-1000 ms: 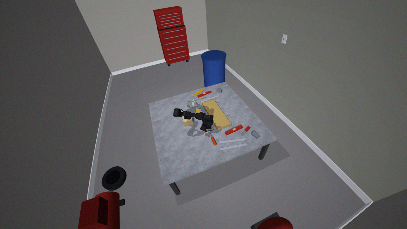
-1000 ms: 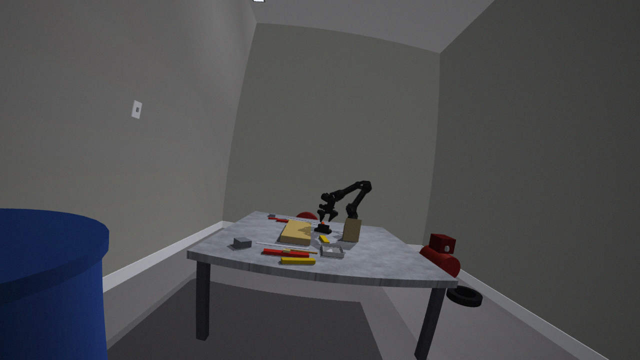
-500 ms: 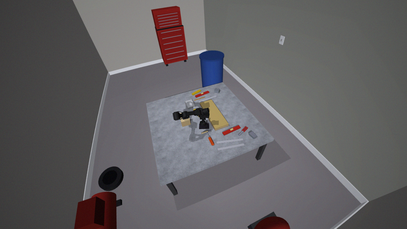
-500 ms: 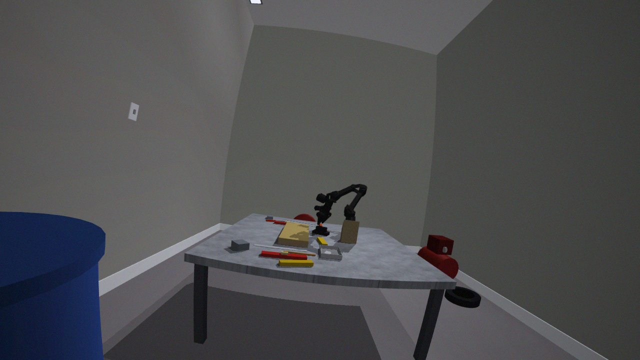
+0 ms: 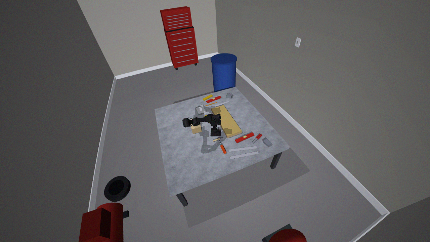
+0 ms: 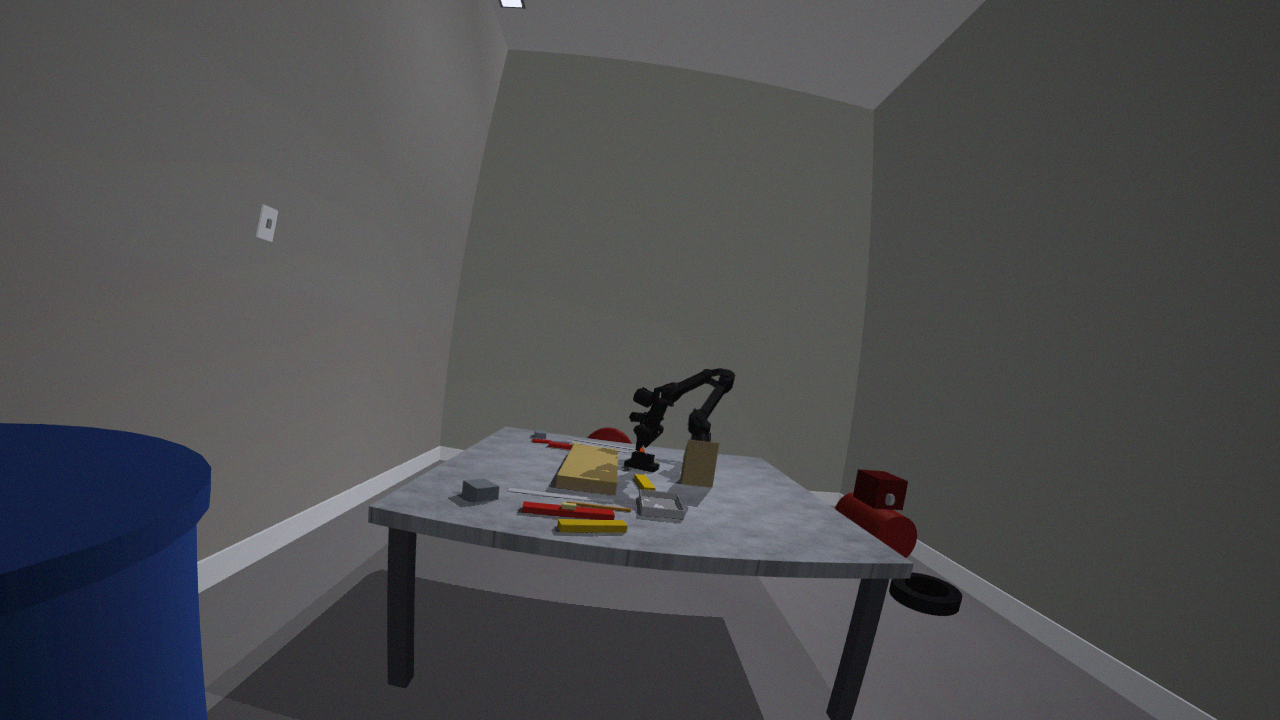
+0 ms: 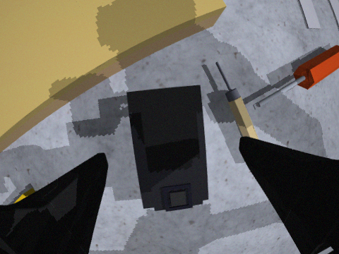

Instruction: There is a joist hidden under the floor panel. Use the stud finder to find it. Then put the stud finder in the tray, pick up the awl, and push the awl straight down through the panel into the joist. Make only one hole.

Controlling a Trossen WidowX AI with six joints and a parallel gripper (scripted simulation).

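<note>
My gripper tip is 3 cm past the black stud finder, 1 cm to the right of it and 3 cm above it. The rest, counted from my gripper tip: thin orange rod 10 cm ahead, 55 cm to the left, 7 cm below; then orange-handled tool 1 cm behind, 17 cm to the right, 6 cm below; then white tray 7 cm behind, 48 cm to the left, 6 cm below.
</note>
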